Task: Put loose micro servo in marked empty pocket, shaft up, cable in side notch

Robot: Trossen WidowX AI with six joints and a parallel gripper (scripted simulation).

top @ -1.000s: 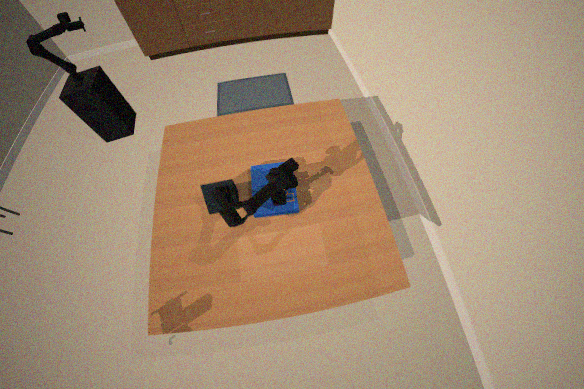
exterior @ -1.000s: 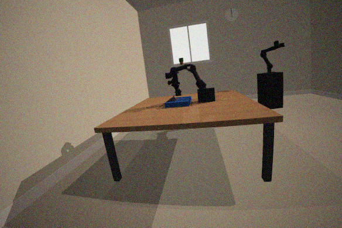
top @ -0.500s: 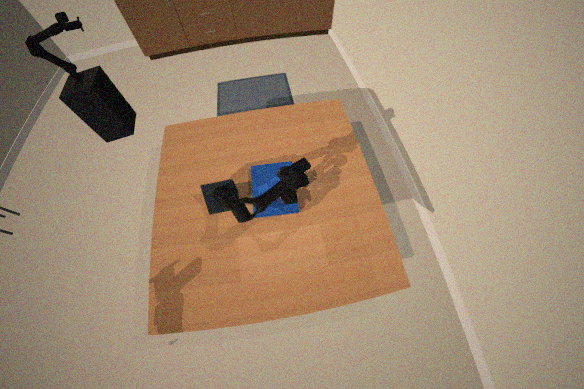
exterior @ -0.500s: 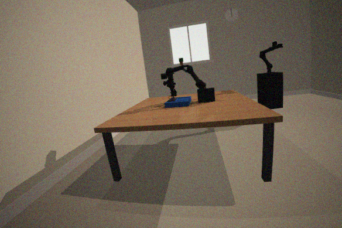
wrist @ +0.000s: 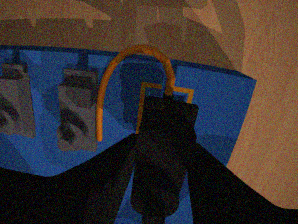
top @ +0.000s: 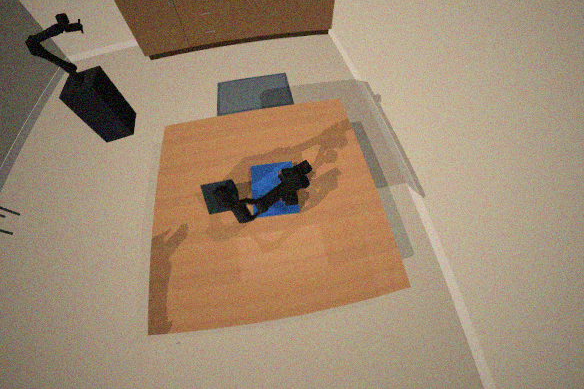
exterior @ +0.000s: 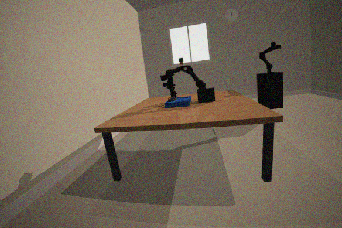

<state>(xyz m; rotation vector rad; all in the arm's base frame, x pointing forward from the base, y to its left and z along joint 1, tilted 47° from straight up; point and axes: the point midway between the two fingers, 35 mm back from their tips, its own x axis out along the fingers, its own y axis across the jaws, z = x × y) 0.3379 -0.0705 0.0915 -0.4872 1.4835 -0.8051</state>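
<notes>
Now: gripper tip 11 cm past the deck, 9 cm to the right of it and 8 cm above it.
</notes>
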